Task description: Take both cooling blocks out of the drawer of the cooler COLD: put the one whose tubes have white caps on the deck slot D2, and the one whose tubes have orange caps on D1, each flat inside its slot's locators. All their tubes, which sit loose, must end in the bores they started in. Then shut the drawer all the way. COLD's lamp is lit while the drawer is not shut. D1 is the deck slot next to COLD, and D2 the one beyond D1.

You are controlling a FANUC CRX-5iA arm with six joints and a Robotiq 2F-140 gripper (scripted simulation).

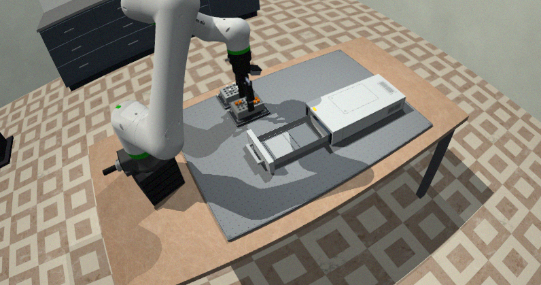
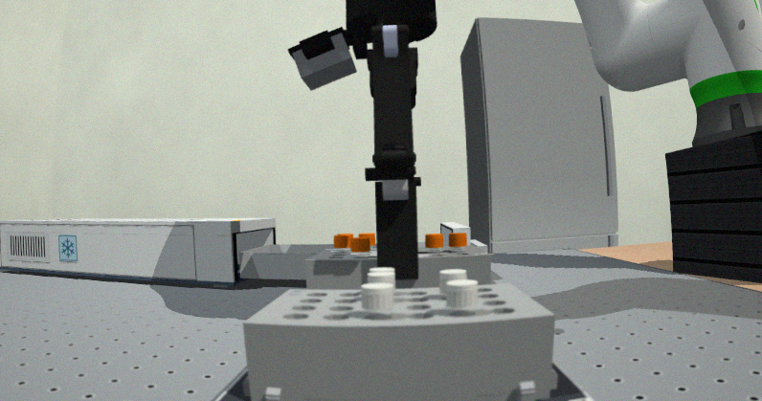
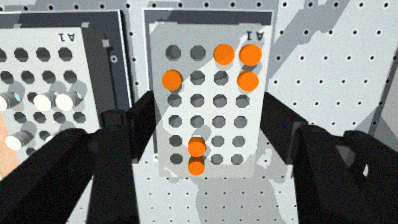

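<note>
My hand is 14 cm to the right of the white-capped cooling block and 4 cm above it. Also, from my hand: cooler drawer 4 cm ahead, 27 cm to the right, 4 cm below; then cooler COLD 23 cm ahead, 28 cm to the right, 3 cm below; then orange-capped cooling block 3 cm below.
</note>
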